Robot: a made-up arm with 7 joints.
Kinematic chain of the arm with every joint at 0, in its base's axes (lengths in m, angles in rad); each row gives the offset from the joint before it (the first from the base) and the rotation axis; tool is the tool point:
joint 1: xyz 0 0 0.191 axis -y
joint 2: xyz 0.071 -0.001 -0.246 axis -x
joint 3: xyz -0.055 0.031 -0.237 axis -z
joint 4: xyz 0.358 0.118 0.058 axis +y
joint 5: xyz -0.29 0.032 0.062 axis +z
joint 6: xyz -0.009 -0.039 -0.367 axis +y
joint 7: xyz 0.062 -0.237 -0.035 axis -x
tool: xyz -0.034 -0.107 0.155
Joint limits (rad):
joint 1: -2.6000..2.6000
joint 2: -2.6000..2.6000
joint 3: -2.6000..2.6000
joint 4: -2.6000..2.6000
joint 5: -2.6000..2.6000
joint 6: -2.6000..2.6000
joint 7: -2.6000..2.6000
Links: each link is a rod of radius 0.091 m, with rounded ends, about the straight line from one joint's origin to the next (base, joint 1, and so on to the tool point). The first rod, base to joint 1, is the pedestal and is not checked.
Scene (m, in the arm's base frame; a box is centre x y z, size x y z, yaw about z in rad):
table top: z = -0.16
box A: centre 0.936 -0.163 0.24 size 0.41 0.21 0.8 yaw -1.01
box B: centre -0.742 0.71 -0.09 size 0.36 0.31 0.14 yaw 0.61
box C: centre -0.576 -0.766 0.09 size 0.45 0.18 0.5 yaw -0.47
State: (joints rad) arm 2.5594 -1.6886 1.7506 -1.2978 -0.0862 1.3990 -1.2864
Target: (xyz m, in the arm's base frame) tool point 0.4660 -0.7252 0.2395
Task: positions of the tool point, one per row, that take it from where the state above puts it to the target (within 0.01 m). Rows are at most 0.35 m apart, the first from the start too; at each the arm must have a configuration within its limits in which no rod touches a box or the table.
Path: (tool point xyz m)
1: 0.8101 0.5817 0.7318
2: 0.9011 0.3429 0.8848
3: 0.9274 0.0540 0.9626
4: 0.8813 -0.2414 0.9588
5: 0.7672 -0.5009 0.8808
6: 0.7370 -0.6204 0.6413
7: 0.6306 -0.6962 0.4191
8: 0.4661 -0.7252 0.2395

